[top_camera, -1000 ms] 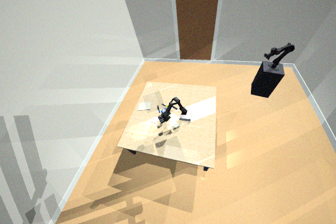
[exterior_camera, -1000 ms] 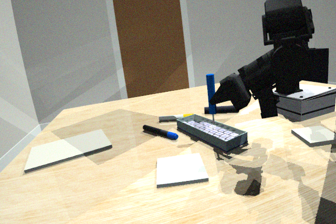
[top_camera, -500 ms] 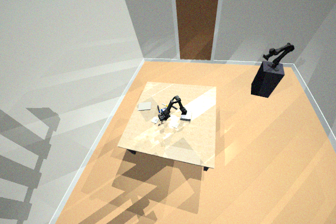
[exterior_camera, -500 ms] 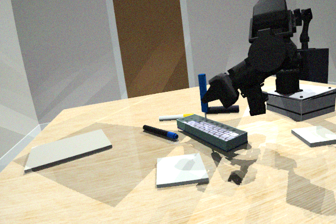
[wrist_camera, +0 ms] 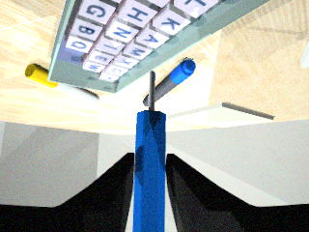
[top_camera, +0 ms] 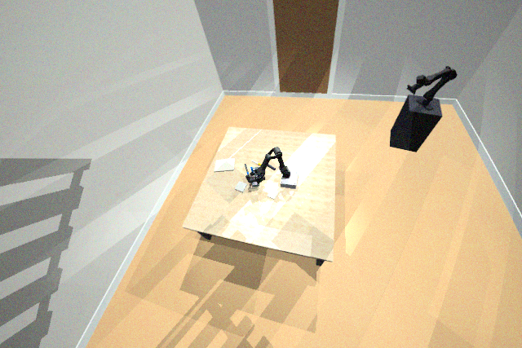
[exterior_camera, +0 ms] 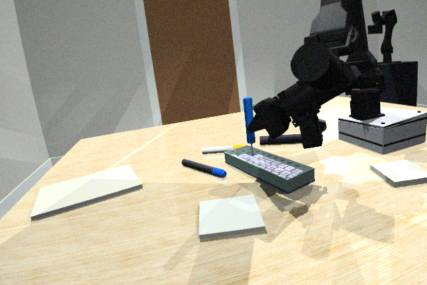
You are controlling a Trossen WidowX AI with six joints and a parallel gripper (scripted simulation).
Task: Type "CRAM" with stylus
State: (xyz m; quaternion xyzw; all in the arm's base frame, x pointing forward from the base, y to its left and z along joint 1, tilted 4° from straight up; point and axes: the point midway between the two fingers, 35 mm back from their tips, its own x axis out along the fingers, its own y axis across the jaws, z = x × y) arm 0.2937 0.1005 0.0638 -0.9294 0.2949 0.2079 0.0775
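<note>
My gripper tip is 20 mm past the keyboard and 80 mm above it. Also, from my gripper tip: stylus tip: 50 mm below; then blue stylus: 10 mm below.
</note>
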